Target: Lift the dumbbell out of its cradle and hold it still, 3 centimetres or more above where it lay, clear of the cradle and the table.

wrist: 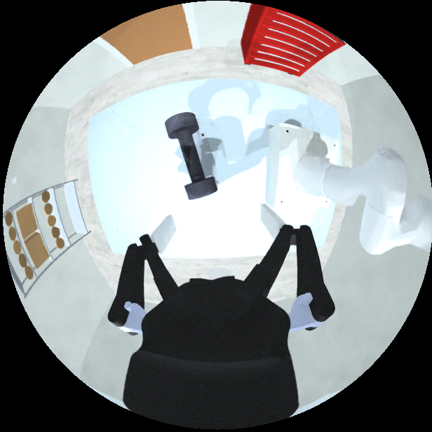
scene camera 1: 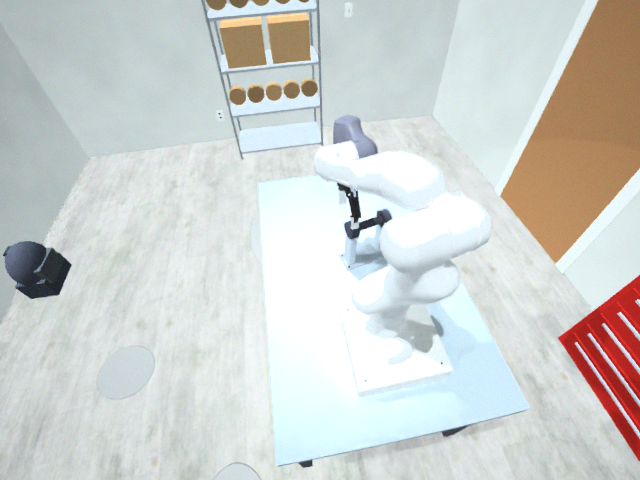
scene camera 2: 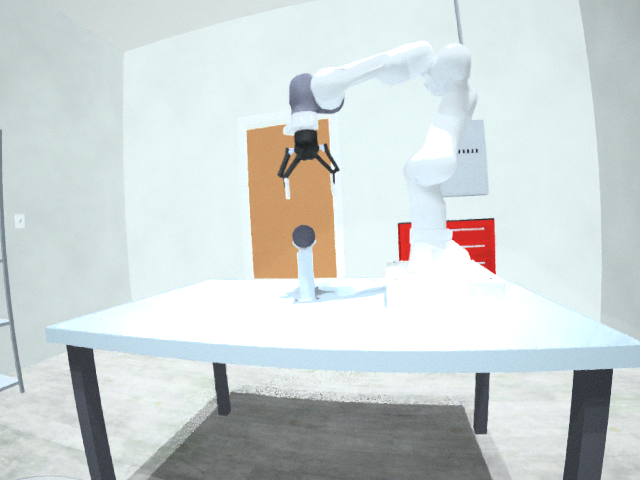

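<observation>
A dark dumbbell (scene camera 1: 369, 223) (scene camera 2: 303, 236) (wrist: 191, 160) rests level on top of the pale cradle (scene camera 1: 350, 251) (scene camera 2: 306, 273), which stands upright on the table (scene camera 1: 305, 413) (scene camera 2: 310, 359). In the wrist view both dumbbell heads and the handle show, beyond the fingertips and left of centre. My gripper (scene camera 1: 348, 210) (scene camera 2: 310, 192) (wrist: 216, 217) is open and empty, pointing down. In the scene camera 2 view it is above the dumbbell's height, with a fingertip to either side of the near head's line and a visible gap below. The cradle is partly hidden under the dumbbell in the wrist view.
The arm's white base block (scene camera 1: 403, 384) (scene camera 2: 444, 291) (wrist: 272, 165) stands on the table beside the cradle. A shelf rack (scene camera 1: 321, 113) stands beyond the table. A red drawer cabinet (scene camera 1: 599, 335) (scene camera 2: 470, 237) (wrist: 252, 47) stands off the table, on the arm's base side.
</observation>
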